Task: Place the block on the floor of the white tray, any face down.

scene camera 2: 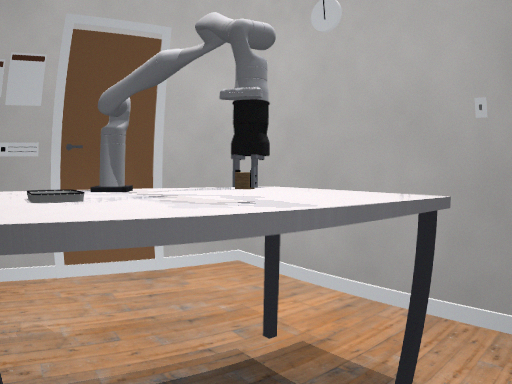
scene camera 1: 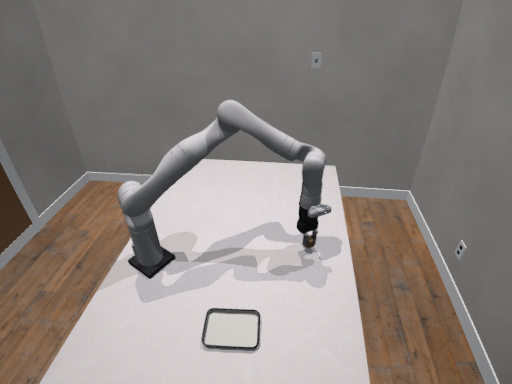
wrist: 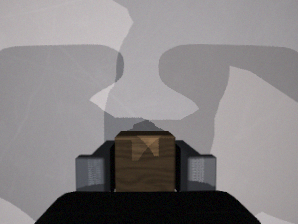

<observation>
The pictures show: my gripper, a wooden block and a white tray.
My gripper also shows in the wrist view.
</observation>
